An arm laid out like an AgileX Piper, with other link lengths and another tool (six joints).
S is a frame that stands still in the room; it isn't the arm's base.
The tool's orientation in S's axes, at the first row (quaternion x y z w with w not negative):
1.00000 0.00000 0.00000 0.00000
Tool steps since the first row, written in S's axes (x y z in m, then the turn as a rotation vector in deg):
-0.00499 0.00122 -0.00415 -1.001 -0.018 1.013
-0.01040 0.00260 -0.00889 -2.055 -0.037 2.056
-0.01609 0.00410 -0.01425 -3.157 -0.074 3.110
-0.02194 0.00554 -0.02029 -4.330 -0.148 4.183
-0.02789 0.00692 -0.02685 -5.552 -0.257 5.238
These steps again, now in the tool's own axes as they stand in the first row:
-0.00499 -0.00122 0.00415 -1.001 0.018 -1.013
-0.01040 -0.00260 0.00889 -2.055 0.037 -2.056
-0.01609 -0.00410 0.01425 -3.157 0.074 -3.110
-0.02194 -0.00554 0.02029 -4.330 0.148 -4.183
-0.02789 -0.00692 0.02685 -5.552 0.257 -5.238

